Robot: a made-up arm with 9 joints. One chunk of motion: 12 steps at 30 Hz.
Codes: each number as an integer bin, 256 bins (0 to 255) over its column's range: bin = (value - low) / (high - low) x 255, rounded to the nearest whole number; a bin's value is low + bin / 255 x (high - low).
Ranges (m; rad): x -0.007..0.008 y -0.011..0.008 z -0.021..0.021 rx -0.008..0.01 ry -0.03..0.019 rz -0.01..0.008
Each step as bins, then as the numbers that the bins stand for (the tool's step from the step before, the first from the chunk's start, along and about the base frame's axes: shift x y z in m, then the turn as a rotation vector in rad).
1 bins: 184 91 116 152 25 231
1 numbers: 0.00382 -0.00422 -0.00189 0.00273 -0.02520 0.00631
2 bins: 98 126 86 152 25 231
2 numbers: -0.00124 -0.00161 -0.00684 0.00273 -0.02520 0.00631
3 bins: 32 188 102 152 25 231
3 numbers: -0.00512 0.00301 -0.00420 0.00273 -0.02520 0.00631
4 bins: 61 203 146 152 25 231
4 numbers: -0.00341 0.00413 0.00305 0.00273 -0.02520 0.00631
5 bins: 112 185 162 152 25 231
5 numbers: -0.00041 0.00278 0.00568 0.00273 -0.02520 0.00631
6 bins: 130 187 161 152 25 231
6 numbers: 0.00065 0.00293 0.00552 0.00273 -0.02520 0.00631
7 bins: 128 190 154 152 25 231
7 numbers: 0.00053 0.00316 0.00436 0.00273 -0.02520 0.00631
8 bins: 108 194 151 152 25 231
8 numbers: -0.00065 0.00345 0.00387 0.00273 -0.02520 0.00631
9 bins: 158 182 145 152 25 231
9 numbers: 0.00229 0.00256 0.00288 0.00273 -0.02520 0.00631
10 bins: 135 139 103 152 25 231
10 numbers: 0.00094 -0.00064 -0.00404 0.00273 -0.02520 0.00631
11 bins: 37 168 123 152 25 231
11 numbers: -0.00482 0.00152 -0.00074 0.00273 -0.02520 0.00631
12 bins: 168 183 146 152 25 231
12 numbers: 0.00288 0.00264 0.00305 0.00273 -0.02520 0.00631
